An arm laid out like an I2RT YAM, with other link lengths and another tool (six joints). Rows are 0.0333 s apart.
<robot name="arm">
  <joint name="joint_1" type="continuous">
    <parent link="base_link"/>
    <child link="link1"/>
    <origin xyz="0 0 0.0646"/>
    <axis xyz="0 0 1"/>
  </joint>
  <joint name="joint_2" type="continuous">
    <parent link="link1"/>
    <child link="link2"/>
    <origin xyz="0.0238 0.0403 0.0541" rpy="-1.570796 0 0"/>
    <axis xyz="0 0 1"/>
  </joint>
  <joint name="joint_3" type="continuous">
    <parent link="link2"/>
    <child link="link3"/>
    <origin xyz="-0.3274 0 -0.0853" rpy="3.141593 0 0"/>
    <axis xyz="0 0 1"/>
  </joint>
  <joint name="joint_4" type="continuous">
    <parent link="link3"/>
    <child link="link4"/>
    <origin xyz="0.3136 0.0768 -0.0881"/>
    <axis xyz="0 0 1"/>
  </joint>
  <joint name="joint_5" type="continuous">
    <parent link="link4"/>
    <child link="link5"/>
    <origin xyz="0.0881 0.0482 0.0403" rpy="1.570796 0 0"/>
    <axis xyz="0 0 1"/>
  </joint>
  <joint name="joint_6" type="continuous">
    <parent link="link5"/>
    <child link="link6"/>
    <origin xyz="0.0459 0 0.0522" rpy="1.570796 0 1.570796"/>
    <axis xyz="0 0 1"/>
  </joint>
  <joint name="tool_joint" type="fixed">
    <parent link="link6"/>
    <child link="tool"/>
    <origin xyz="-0.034 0.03 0.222" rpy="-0.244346 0 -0.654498"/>
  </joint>
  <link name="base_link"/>
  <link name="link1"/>
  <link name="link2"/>
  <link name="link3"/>
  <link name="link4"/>
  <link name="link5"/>
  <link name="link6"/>
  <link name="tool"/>
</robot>
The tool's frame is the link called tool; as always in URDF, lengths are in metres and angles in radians. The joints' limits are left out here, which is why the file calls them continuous.
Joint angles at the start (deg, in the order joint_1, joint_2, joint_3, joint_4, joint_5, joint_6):
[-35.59 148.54 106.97 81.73 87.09 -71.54]
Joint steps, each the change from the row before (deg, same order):
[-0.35 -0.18 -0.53 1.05 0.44 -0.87]
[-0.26 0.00 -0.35 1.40 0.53 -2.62]
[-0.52 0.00 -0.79 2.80 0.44 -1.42]
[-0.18 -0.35 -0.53 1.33 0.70 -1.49]
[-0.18 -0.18 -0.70 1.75 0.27 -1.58]
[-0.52 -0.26 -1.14 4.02 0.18 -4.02]
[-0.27 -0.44 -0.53 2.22 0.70 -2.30]
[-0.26 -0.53 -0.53 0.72 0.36 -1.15]
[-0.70 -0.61 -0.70 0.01 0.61 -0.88]
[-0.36 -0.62 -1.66 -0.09 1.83 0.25]
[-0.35 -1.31 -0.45 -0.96 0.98 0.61]
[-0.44 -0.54 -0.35 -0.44 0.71 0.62]
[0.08 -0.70 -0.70 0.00 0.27 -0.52]
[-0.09 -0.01 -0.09 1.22 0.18 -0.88]
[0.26 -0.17 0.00 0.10 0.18 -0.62]
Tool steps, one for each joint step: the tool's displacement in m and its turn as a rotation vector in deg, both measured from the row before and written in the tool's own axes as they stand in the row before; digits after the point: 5 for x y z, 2 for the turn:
[0.00075 0.00473 0.00516 -0.75 0.05 -0.17]
[0.00006 0.00600 0.00435 -0.75 0.32 -1.55]
[0.00007 0.00681 0.00760 -0.92 -0.08 0.58]
[0.00196 0.00536 0.00317 -0.81 -0.12 -0.38]
[0.00063 0.00483 0.00318 -0.42 0.04 -0.35]
[0.00311 0.00837 0.00803 -0.66 0.31 -0.83]
[0.00362 0.00588 0.00423 -0.85 -0.24 -0.23]
[0.00333 0.00342 0.00365 -0.54 -0.02 -0.45]
[0.00242 0.00540 0.00901 -1.17 0.09 -0.96]
[-0.00610 0.01272 0.00629 -1.87 -0.68 -1.06]
[0.00813 0.00275 0.00372 -1.14 -0.57 0.40]
[0.00225 0.00304 0.00523 -1.02 -0.35 0.32]
[0.00294 0.00273 -0.00044 -0.15 -0.04 -0.55]
[0.00050 0.00156 0.00128 -0.17 -0.22 0.21]
[0.00085 0.00059 -0.00300 0.12 -0.10 -0.41]

